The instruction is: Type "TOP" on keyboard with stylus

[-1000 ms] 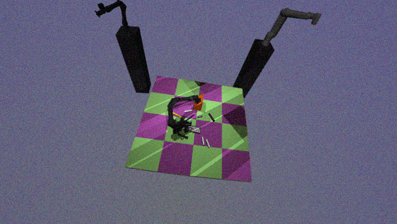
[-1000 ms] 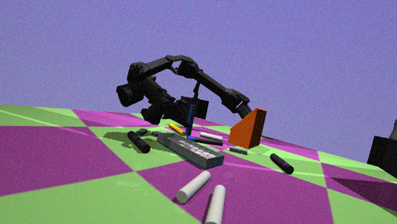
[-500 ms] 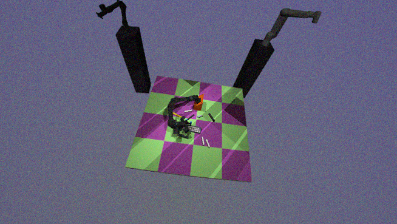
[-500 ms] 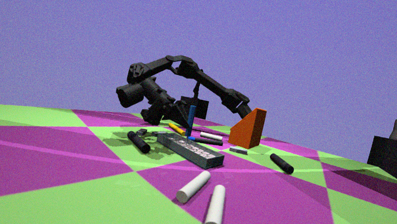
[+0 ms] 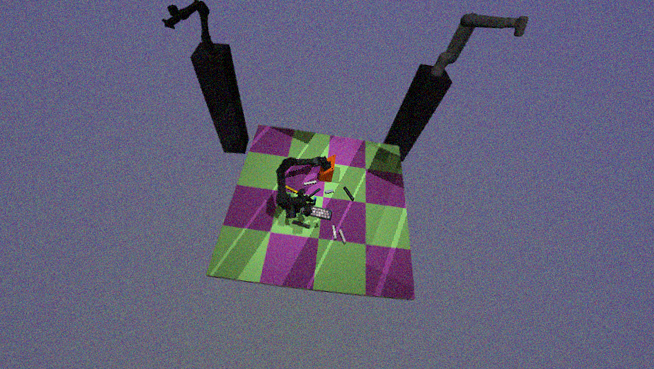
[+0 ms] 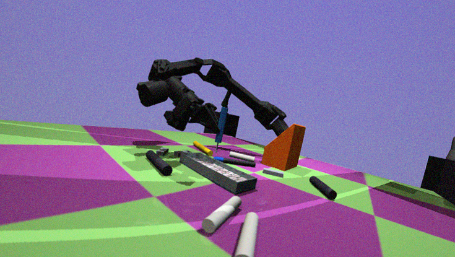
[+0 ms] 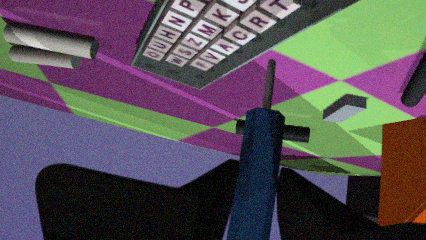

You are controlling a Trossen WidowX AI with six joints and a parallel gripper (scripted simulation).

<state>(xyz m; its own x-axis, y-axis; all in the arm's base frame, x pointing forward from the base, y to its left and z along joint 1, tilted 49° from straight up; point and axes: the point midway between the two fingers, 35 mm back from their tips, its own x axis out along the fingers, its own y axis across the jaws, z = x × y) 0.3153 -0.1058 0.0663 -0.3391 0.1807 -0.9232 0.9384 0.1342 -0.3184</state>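
My gripper tip is 11 cm past the dark pen, 3 cm to the left of it and 10 cm above it. From my gripper tip the other things lie so: yellow pen (16 cm behind, 17 cm to the right, 10 cm below); grey block (16 cm behind, 12 cm to the left, 10 cm below); blue stylus (1 cm below).
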